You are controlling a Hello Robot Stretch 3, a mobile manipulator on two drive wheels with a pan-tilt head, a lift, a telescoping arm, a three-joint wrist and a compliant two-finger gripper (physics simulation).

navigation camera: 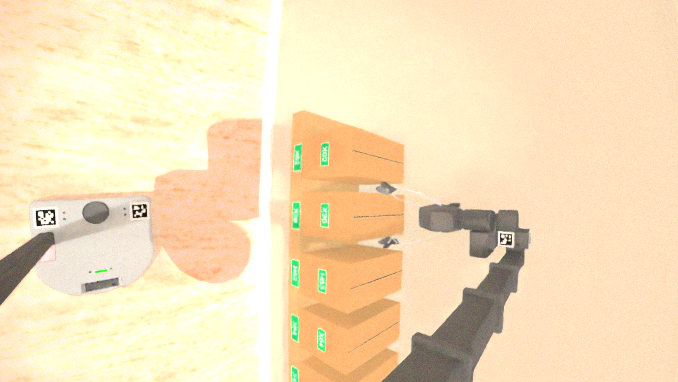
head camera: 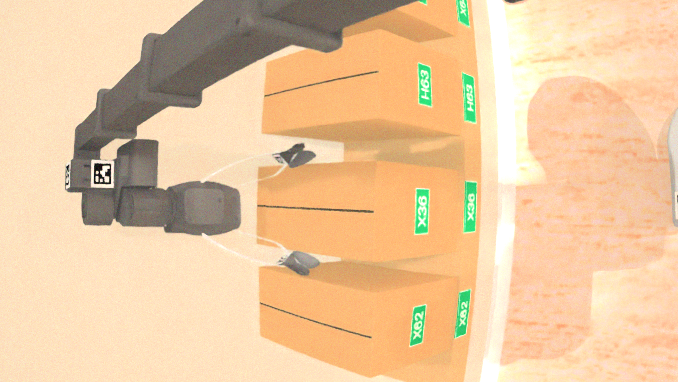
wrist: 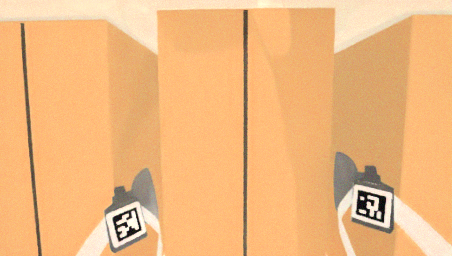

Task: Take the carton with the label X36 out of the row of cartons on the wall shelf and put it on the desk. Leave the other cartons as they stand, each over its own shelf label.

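Places are measured from the robot's base along level axes (x ahead, y left, z up), in millimetres.
Where they show: gripper, fingertip midpoint: (navigation camera: 377,214) (head camera: 314,209); robot's base, link origin: (navigation camera: 96,211).
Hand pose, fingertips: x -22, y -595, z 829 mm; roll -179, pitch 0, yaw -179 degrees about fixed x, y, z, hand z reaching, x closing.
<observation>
Things, the pixels of their top centre, and the offset from my fingertips.
- X36 carton, top centre: (head camera: 307,208) (navigation camera: 381,215) dz +14, dx -1, dy +3 mm
- H63 carton, top centre: (head camera: 313,84) (navigation camera: 379,278) dz +14, dx -171, dy +21 mm
- X62 carton, top centre: (head camera: 308,319) (navigation camera: 381,158) dz +14, dx +155, dy -5 mm
The X36 carton (head camera: 331,208) (navigation camera: 347,215) (wrist: 210,123) stands in the row on the wall shelf (head camera: 470,151) (navigation camera: 295,185), over its green X36 shelf label. My gripper (head camera: 297,208) (navigation camera: 387,214) (wrist: 242,180) is open and straddles the back end of this carton. One finger pad sits in the gap on each side, close to the carton's side walls.
The H63 carton (head camera: 331,90) (navigation camera: 351,275) and the X62 carton (head camera: 331,308) (navigation camera: 351,156) flank X36 with narrow gaps; both show in the wrist view at the left (wrist: 70,123) and right (wrist: 386,105). More cartons continue along the row. My arm (head camera: 212,51) (navigation camera: 475,304) reaches over them, and my base (navigation camera: 112,242) stands on the wooden floor.
</observation>
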